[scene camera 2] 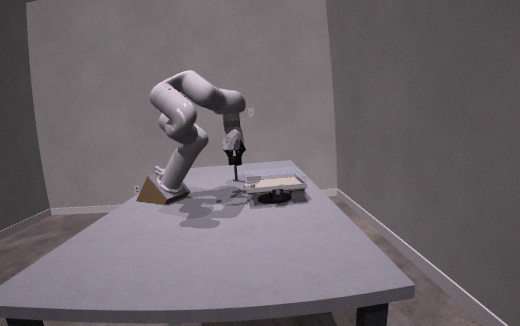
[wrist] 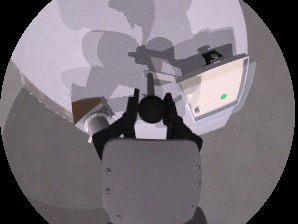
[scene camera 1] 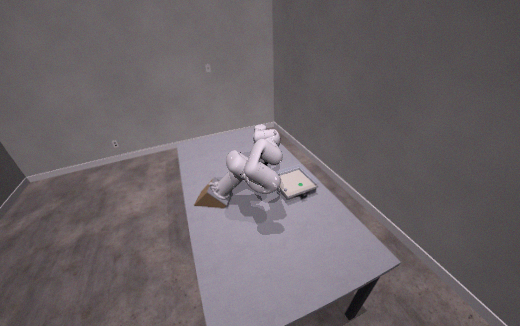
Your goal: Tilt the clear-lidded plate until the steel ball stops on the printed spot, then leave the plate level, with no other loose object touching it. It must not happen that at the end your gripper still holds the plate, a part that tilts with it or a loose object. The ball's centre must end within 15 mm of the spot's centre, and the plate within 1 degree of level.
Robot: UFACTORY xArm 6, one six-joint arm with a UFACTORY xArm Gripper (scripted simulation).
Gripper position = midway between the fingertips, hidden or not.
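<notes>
My gripper (wrist: 151,96), visible. Clear-lidded plate (scene camera 2: 291,179), (wrist: 217,90), (scene camera 1: 295,180), visible.
</notes>
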